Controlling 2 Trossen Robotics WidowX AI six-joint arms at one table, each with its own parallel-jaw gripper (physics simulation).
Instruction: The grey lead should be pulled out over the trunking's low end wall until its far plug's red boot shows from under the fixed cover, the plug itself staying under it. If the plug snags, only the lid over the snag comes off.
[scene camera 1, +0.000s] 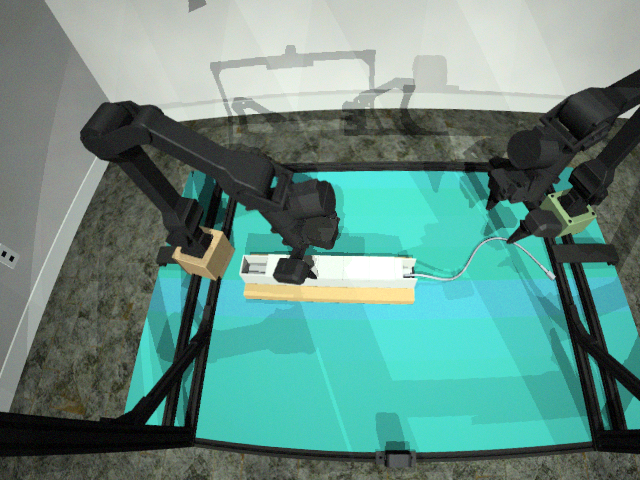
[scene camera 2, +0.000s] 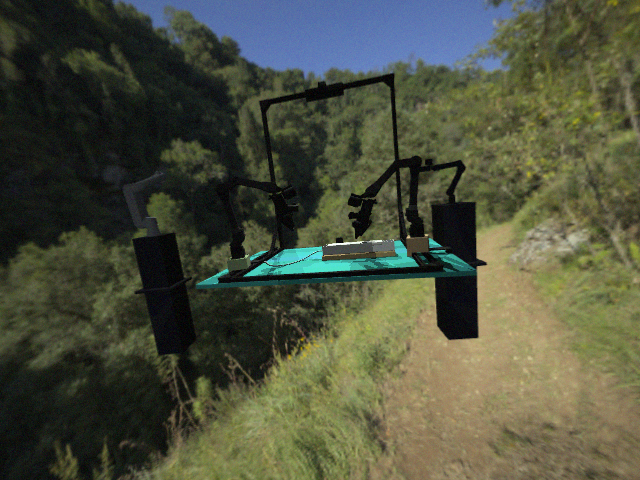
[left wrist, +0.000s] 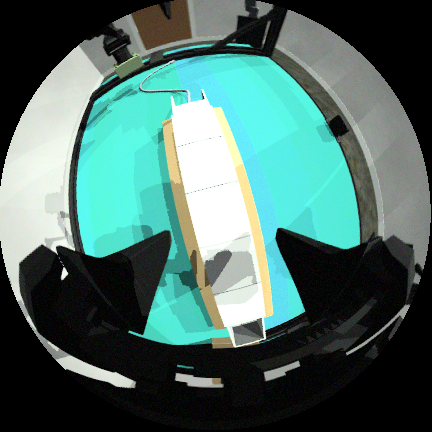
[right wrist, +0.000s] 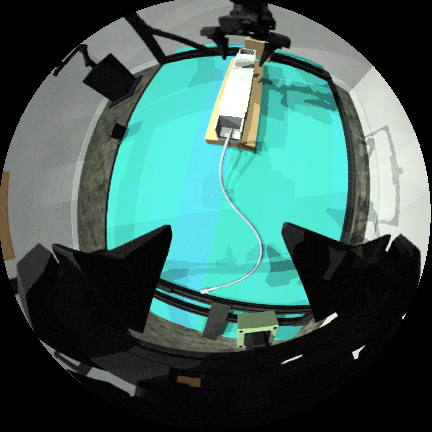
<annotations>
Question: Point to my right gripper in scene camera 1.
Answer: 497, 225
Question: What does my right gripper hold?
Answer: Nothing.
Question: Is my right gripper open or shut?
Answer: Open.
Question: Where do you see my left gripper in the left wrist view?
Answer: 224, 235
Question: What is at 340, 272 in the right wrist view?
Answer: My right gripper.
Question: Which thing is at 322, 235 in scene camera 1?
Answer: My left gripper.
</annotations>
